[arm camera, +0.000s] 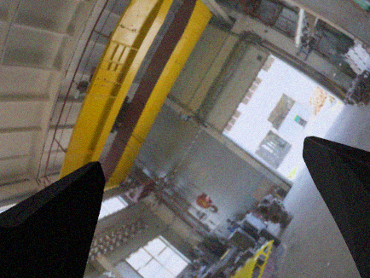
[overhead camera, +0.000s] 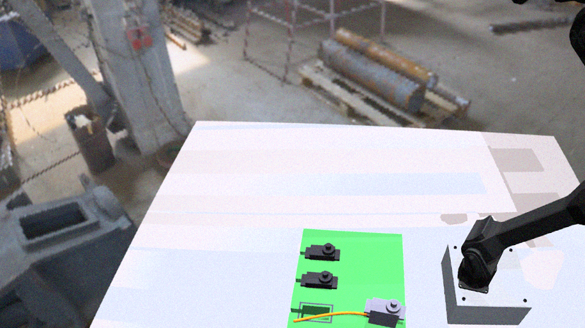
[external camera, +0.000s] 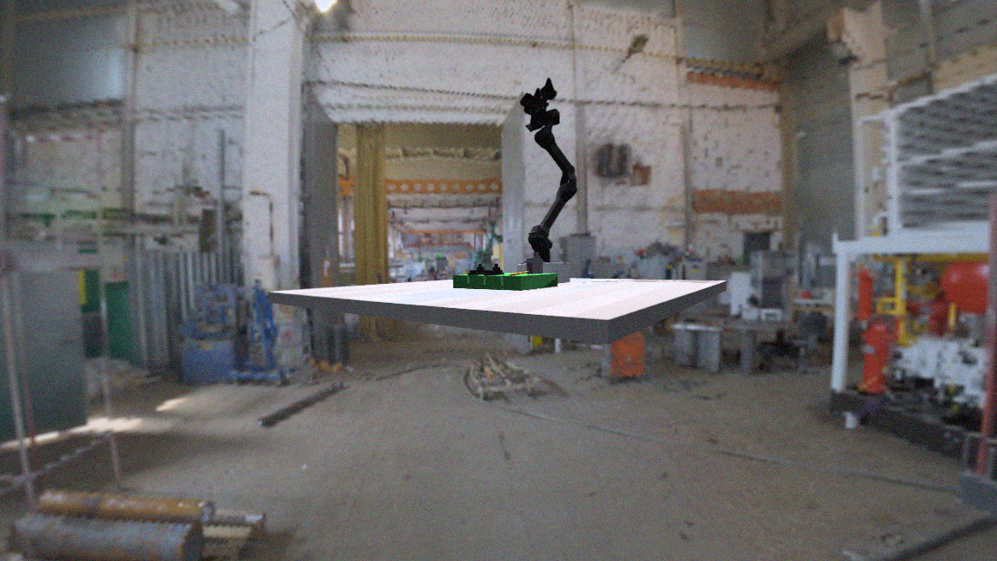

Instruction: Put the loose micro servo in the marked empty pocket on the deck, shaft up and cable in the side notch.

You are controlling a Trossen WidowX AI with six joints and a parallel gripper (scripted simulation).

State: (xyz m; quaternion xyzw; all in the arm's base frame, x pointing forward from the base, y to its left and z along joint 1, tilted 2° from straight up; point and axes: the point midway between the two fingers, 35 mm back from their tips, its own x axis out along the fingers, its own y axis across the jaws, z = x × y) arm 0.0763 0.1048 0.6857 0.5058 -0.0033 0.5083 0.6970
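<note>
Right now the green deck is 770 mm below my gripper tip, 140 mm ahead of it and 50 mm to the right of it.
</note>
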